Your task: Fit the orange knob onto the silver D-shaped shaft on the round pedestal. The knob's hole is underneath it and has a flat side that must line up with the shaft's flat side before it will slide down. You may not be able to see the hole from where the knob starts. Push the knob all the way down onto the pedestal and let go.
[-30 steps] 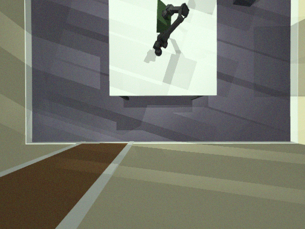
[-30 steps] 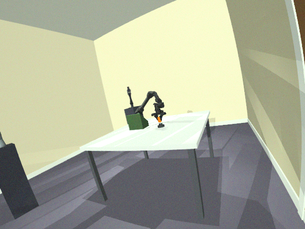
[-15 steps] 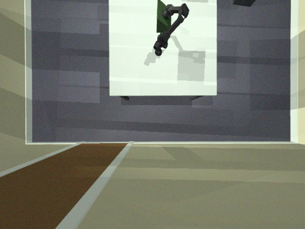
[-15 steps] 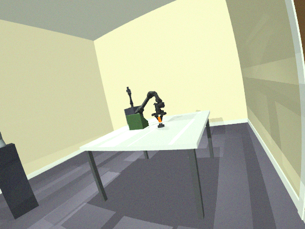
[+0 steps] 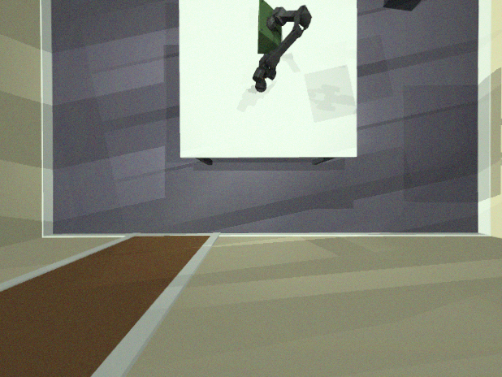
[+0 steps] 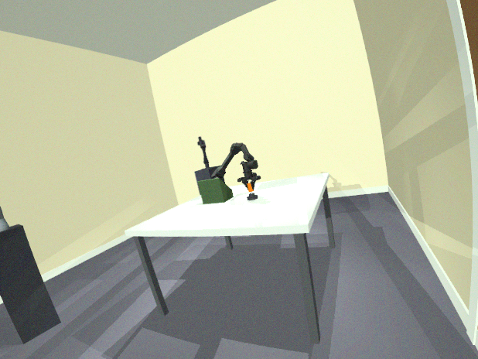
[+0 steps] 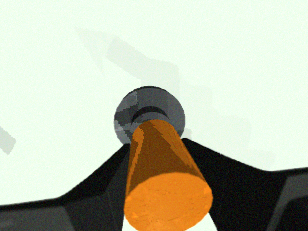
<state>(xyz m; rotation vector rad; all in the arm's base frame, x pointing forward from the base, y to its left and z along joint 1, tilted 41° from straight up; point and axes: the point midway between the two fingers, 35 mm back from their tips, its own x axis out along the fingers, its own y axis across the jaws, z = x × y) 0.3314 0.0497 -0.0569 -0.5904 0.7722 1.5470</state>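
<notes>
Now: the orange knob 3 cm above my gripper tip. Round my gripper tip: pedestal 4 cm below.
</notes>
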